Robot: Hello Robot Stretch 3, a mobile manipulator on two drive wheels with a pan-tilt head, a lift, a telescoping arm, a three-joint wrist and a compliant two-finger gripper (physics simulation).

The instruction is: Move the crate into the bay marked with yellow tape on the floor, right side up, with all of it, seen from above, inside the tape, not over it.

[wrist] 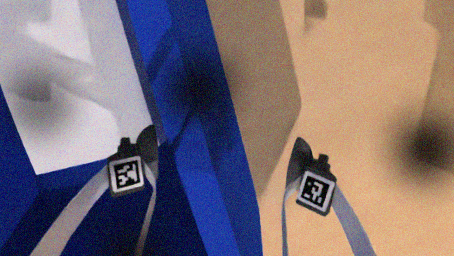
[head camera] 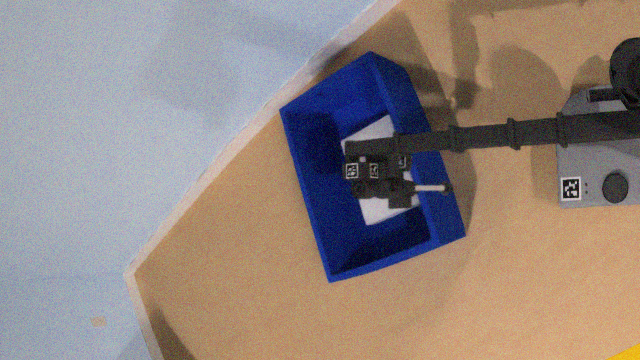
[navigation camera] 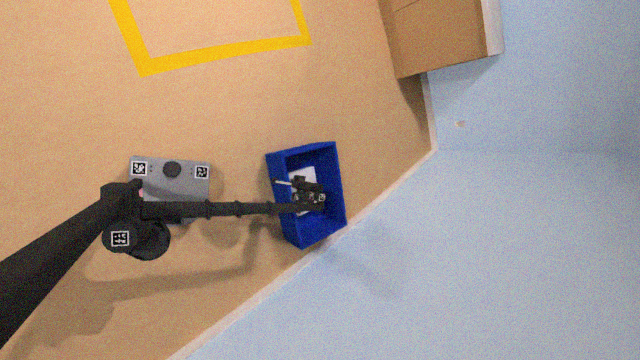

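Seen in the pictures: gripper, between the fingertips: (navigation camera: 282, 180); robot's base, origin of its link: (head camera: 613, 187) (navigation camera: 171, 168).
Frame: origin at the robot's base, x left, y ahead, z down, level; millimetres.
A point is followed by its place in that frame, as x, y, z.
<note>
The blue crate (head camera: 320, 220) {-935, 60, -197} (navigation camera: 295, 227) {-654, -291, -210} (wrist: 200, 150) stands upright on the floor with its open top up, one corner close to the wall. A white block (head camera: 375, 212) {-811, 41, -71} (navigation camera: 307, 175) {-801, 17, -71} (wrist: 85, 135) lies inside it. The yellow tape (head camera: 627, 354) {76, 504, -1} (navigation camera: 225, 53) {-200, 671, -1} marks a bay apart from the crate; part of its outline shows. My gripper (head camera: 425, 188) {-562, -22, -166} (navigation camera: 285, 182) {-562, -22, -166} (wrist: 224, 150) {-562, -22, -166} points down over the crate's side nearest my base. It is open: in the wrist view one fingertip is over the inside, the other beyond the outer face. Fingertip height against the rim is unclear.
My grey base (head camera: 600, 165) {-40, -56, -160} (navigation camera: 175, 185) {-19, -69, -160} stands on the floor beside the crate, with the arm (head camera: 480, 136) {-283, -103, -522} (navigation camera: 225, 208) {-168, -98, -524} reaching across. The light blue wall (head camera: 150, 125) {-1468, -289, -533} (navigation camera: 475, 225) {-1626, -201, -909} runs slantwise behind the crate. A brown box-like object (navigation camera: 440, 45) {-1711, 1228, -523} stands against the wall near the bay.
</note>
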